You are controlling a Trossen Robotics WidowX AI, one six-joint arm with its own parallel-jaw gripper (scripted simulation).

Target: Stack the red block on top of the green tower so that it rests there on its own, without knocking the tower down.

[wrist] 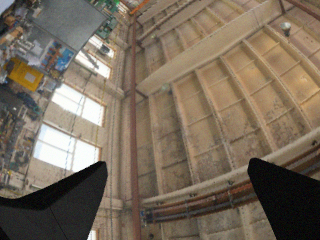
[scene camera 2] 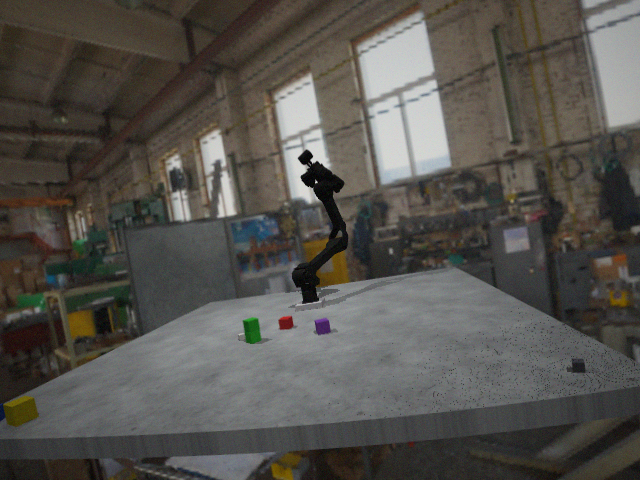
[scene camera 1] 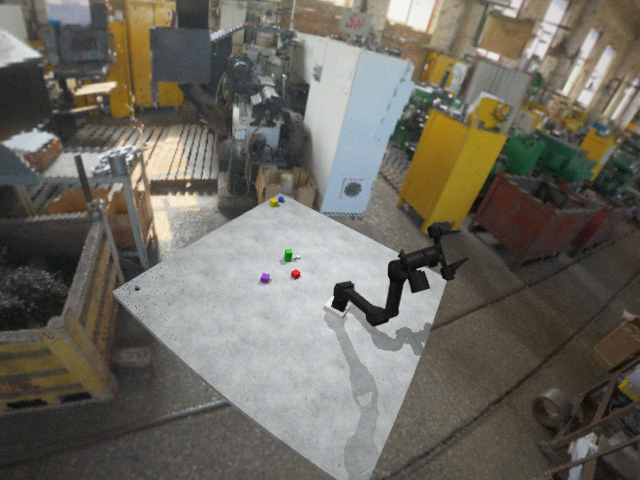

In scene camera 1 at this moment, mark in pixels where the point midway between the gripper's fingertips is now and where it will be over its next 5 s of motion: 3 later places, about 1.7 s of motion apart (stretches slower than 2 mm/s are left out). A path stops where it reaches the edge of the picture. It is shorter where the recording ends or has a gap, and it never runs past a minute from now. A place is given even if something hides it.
My gripper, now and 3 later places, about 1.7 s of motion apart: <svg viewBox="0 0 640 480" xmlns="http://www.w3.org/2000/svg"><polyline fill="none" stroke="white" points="464,244 295,242 295,273 298,260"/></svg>
